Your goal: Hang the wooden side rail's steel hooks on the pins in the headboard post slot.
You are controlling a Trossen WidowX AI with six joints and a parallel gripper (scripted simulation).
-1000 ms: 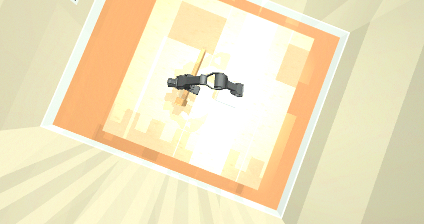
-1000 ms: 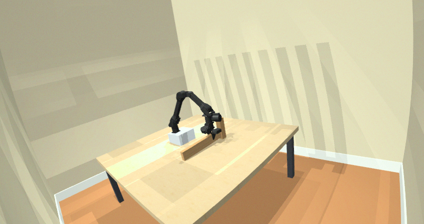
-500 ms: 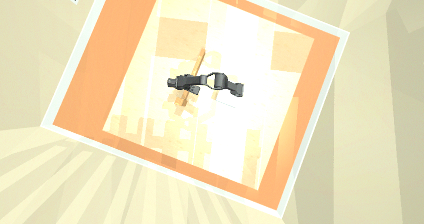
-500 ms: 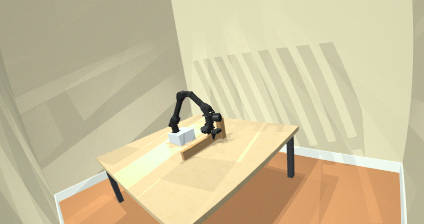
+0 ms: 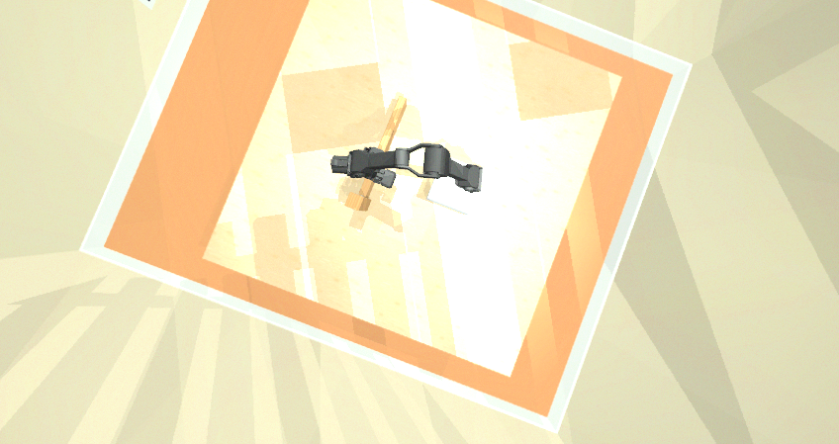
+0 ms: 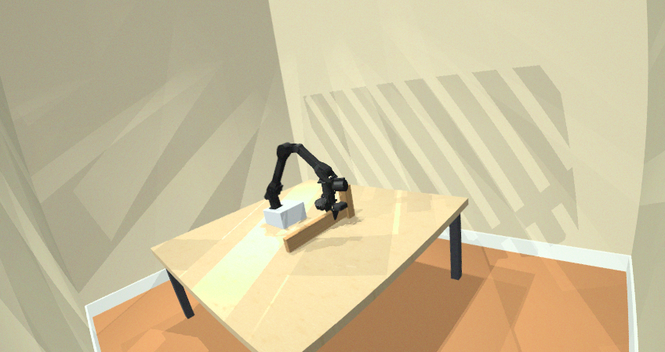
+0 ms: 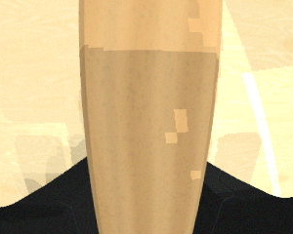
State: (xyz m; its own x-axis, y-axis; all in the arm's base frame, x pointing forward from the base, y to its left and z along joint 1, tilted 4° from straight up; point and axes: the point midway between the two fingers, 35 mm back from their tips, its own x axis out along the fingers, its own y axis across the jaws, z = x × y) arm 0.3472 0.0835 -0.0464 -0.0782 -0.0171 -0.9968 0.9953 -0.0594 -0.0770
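My gripper tip is now 10 mm short of the headboard post, 120 mm to the right of it and 40 mm below it.
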